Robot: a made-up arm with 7 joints. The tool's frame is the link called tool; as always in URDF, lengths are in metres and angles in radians. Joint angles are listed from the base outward.
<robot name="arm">
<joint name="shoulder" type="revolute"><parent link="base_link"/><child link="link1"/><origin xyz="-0.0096 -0.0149 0.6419" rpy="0 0 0"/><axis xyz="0 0 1"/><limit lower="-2.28" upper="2.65"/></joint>
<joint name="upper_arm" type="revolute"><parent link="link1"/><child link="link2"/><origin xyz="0.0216 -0.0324 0.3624" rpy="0 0 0"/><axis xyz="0 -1 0"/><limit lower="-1.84" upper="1.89"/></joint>
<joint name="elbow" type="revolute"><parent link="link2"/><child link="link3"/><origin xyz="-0.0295 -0.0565 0.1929" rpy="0 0 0"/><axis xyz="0 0 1"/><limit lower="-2.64" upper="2.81"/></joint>
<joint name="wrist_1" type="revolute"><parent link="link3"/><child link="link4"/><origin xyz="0.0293 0.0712 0.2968" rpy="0 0 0"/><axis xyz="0 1 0"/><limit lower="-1.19" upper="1.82"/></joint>
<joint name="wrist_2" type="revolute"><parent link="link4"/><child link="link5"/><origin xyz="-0.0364 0.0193 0.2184" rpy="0 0 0"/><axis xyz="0 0 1"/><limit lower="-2.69" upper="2.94"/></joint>
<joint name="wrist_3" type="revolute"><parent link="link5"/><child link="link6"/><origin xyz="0.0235 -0.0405 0.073" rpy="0 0 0"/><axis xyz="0 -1 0"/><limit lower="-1.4" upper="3.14"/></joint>
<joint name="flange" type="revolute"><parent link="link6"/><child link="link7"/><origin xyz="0.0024 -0.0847 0.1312" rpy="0 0 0"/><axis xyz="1 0 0"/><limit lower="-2.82" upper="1.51"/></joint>
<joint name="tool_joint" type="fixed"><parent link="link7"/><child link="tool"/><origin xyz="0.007 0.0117 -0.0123" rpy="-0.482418 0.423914 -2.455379"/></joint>
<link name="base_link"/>
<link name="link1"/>
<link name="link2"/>
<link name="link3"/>
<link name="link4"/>
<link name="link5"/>
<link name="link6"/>
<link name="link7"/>
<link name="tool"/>
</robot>
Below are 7 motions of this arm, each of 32 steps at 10 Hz.
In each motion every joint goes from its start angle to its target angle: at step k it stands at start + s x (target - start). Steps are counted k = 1, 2, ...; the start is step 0. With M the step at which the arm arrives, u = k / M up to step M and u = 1 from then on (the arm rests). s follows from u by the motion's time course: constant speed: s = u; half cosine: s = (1 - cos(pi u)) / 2; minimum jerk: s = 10 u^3 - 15 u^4 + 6 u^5.
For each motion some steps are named. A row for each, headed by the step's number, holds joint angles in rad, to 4 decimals.
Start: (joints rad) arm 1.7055 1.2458 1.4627 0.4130 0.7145 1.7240 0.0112
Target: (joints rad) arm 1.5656 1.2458 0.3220 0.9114 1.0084 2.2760 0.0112
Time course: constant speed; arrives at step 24
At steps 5, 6, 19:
5: 1.6764 1.2458 1.2251 0.5168 0.7757 1.8390 0.0112
6: 1.6705 1.2458 1.1775 0.5376 0.7880 1.8620 0.0112
19: 1.5947 1.2458 0.5596 0.8076 0.9472 2.1610 0.0112

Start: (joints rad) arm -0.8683 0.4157 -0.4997 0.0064 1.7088 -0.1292 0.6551
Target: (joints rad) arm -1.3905 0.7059 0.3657 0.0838 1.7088 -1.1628 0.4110
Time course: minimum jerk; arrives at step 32
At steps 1, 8, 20, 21, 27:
1: -0.8685 0.4158 -0.4994 0.0064 1.7088 -0.1295 0.6550
8: -0.9224 0.4457 -0.4101 0.0144 1.7088 -0.2362 0.6298
20: -1.2468 0.6260 0.1275 0.0625 1.7088 -0.8783 0.4782
21: -1.2727 0.6404 0.1705 0.0663 1.7088 -0.9297 0.4661
27: -1.3750 0.6973 0.3399 0.0815 1.7088 -1.1320 0.4183

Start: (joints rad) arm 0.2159 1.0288 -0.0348 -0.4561 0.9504 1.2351 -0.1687
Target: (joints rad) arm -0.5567 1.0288 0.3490 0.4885 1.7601 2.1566 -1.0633
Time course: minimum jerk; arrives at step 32
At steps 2, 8, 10, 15, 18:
2: 0.2142 1.0288 -0.0339 -0.4540 0.9522 1.2371 -0.1707
8: 0.1359 1.0288 0.0049 -0.3583 1.0342 1.3305 -0.2613
10: 0.0768 1.0288 0.0343 -0.2861 1.0962 1.4010 -0.3297
15: -0.1252 1.0288 0.1347 -0.0390 1.3079 1.6420 -0.5637
18: -0.2600 1.0288 0.2016 0.1257 1.4492 1.8027 -0.7197

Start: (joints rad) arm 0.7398 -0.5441 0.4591 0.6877 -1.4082 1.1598 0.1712
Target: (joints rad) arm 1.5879 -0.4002 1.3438 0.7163 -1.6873 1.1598 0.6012
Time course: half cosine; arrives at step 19
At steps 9, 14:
9: 1.1288 -0.4781 0.8649 0.7008 -1.5362 1.1598 0.3684
14: 1.4511 -0.4234 1.2010 0.7117 -1.6423 1.1598 0.5318

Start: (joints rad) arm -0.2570 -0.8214 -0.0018 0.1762 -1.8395 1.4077 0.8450
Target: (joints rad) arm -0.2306 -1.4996 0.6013 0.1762 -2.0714 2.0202 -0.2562
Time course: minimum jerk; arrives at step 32
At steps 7, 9, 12, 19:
7: -0.2551 -0.8711 0.0424 0.1762 -1.8565 1.4526 0.7642
9: -0.2533 -0.9158 0.0821 0.1762 -1.8718 1.4929 0.6917
12: -0.2497 -1.0080 0.1642 0.1762 -1.9033 1.5763 0.5419
19: -0.2393 -1.2770 0.4033 0.1762 -1.9953 1.8191 0.1053

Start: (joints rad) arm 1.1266 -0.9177 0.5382 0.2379 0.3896 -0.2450 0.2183
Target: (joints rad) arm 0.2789 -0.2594 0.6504 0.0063 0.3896 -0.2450 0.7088
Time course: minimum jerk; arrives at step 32
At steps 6, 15, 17, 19, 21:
6: 1.0853 -0.8856 0.5437 0.2266 0.3896 -0.2450 0.2422
15: 0.7523 -0.6270 0.5877 0.1356 0.3896 -0.2450 0.4349
17: 0.6532 -0.5501 0.6009 0.1086 0.3896 -0.2450 0.4922
19: 0.5572 -0.4755 0.6136 0.0823 0.3896 -0.2450 0.5478
21: 0.4701 -0.4079 0.6251 0.0585 0.3896 -0.2450 0.5982

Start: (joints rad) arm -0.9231 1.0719 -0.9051 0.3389 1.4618 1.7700 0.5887
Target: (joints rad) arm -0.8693 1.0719 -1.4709 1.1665 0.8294 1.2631 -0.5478
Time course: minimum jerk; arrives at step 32
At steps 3, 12, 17, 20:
3: -0.9227 1.0719 -0.9091 0.3448 1.4573 1.7664 0.5806
12: -0.9083 1.0719 -1.0608 0.5667 1.2878 1.6305 0.2759
17: -0.8931 1.0719 -1.2211 0.8011 1.1086 1.4869 -0.0460
20: -0.8841 1.0719 -1.3152 0.9387 1.0034 1.4026 -0.2350

